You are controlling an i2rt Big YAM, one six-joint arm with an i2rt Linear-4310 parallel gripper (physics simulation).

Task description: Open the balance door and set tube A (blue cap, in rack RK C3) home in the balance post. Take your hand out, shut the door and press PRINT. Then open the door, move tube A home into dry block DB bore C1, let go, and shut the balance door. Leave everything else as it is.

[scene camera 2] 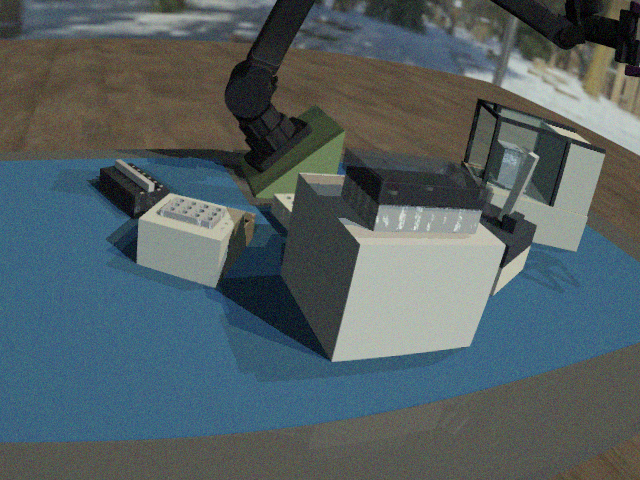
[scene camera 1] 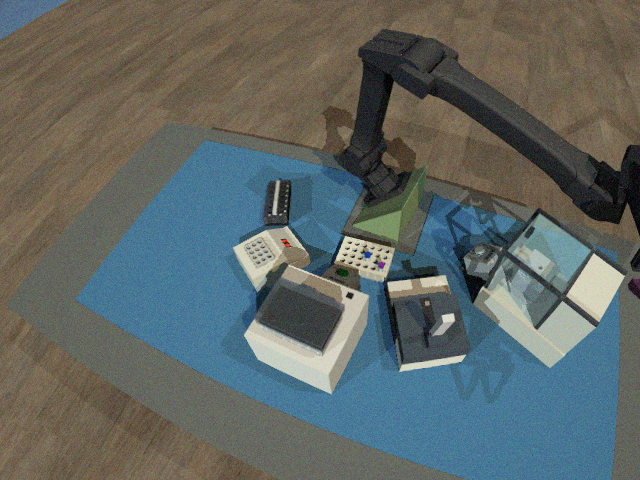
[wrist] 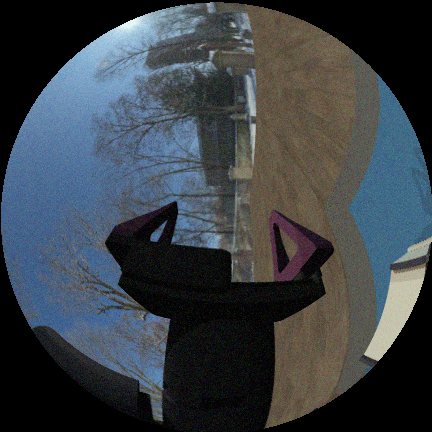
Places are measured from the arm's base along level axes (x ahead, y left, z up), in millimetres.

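Where they show: gripper, fingertip midpoint: point(wrist: 224, 209); arm's base, origin of the base link: point(scene camera 2: 279, 146) point(scene camera 1: 389, 191).
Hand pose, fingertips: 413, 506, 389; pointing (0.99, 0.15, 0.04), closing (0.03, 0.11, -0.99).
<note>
Things, the pixels of their top centre, and the offset from my fingertips, as dx, dy, dz. "*": a spot on its surface instead.
- Tube A's blue cap, middle of its top: point(scene camera 1: 368, 253) -200, -495, -389
- white rack, middle of its top: point(scene camera 1: 365, 255) -209, -505, -413
- glass-sided balance, surface spot: point(scene camera 2: 581, 180) * -102, -34, -303
- white dry block, middle of its top: point(scene camera 2: 201, 201) point(scene camera 1: 269, 246) -130, -717, -374
- large white box with a dark lid, middle of its top: point(scene camera 2: 394, 147) point(scene camera 1: 315, 283) -11, -535, -254
- dark-topped device, surface spot: point(scene camera 1: 413, 346) * -1, -328, -363
- upright white lever, middle of its top: point(scene camera 1: 447, 312) -29, -290, -243
- grey round object, surface spot: point(scene camera 1: 480, 258) * -268, -235, -373
- black strip holder, middle of its top: point(scene camera 2: 133, 171) point(scene camera 1: 276, 195) -301, -789, -396
Tube A's blue cap point(scene camera 1: 367, 254) shows in the white rack point(scene camera 1: 373, 274), in front of the arm's green base. The glass-sided balance point(scene camera 1: 584, 320) point(scene camera 2: 581, 180) point(wrist: 400, 305) stands at the right; whether its door is open or shut is unclear, and the PRINT button cannot be made out. The white dry block point(scene camera 1: 258, 251) point(scene camera 2: 178, 253) with its grid of bores stands left of the rack. My gripper point(wrist: 224, 209) is open and empty, its purple fingers wide apart. It is raised beyond the balance's right side, partly cut off in both scene views.
A large white box with a dark lid point(scene camera 1: 302, 310) point(scene camera 2: 423, 201) stands in front of the rack. A dark-topped device point(scene camera 1: 413, 346) with an upright white lever point(scene camera 1: 443, 324) stands between it and the balance. A grey round object point(scene camera 1: 480, 258) is beside the balance. A black strip holder point(scene camera 1: 277, 201) point(scene camera 2: 121, 188) lies behind the dry block.
</note>
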